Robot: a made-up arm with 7 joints.
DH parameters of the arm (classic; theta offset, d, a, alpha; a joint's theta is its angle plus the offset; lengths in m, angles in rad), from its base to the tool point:
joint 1: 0 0.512 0 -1.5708
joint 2: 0 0 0 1.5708
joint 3: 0 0.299 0.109 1.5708
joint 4: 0 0 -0.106 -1.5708
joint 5: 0 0.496 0 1.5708
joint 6: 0 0 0.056 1.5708
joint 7: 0 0 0 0
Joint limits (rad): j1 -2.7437..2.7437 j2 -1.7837..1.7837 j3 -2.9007..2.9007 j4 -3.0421..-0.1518 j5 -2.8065..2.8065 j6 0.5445..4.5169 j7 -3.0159..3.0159
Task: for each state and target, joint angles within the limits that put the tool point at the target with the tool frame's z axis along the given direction. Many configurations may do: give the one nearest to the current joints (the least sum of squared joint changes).
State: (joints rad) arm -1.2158 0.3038 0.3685 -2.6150 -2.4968 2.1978 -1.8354
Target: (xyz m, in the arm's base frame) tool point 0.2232 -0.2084 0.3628 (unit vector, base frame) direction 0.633 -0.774 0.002
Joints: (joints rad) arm -1.5256 -0.4990 1.0227 -3.0403 -2.8065 2.0587 -1.8354
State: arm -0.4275 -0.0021 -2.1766 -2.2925 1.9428 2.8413 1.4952
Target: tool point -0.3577 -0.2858 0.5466 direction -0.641 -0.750 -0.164
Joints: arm -0.1586 0.4952 -2.2364 -2.5835 2.7544 2.5030 1.4952
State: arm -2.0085 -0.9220 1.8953 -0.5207 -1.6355 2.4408 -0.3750
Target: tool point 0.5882 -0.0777 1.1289 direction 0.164 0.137 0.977
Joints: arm -2.6602 -0.7451 1.2969 -0.6017 -2.2545 2.4368 -0.3750
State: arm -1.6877 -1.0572 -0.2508 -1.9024 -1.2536 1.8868 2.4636
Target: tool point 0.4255 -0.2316 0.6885 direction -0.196 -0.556 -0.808
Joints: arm -0.7959 -0.5549 0.2523 -2.5863 -0.5729 2.1245 2.4636
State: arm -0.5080 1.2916 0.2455 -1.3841 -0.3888 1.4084 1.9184
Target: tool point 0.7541 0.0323 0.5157 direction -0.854 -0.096 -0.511
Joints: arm -0.4131 0.5877 0.5440 -1.5675 -0.2291 1.0322 1.9184
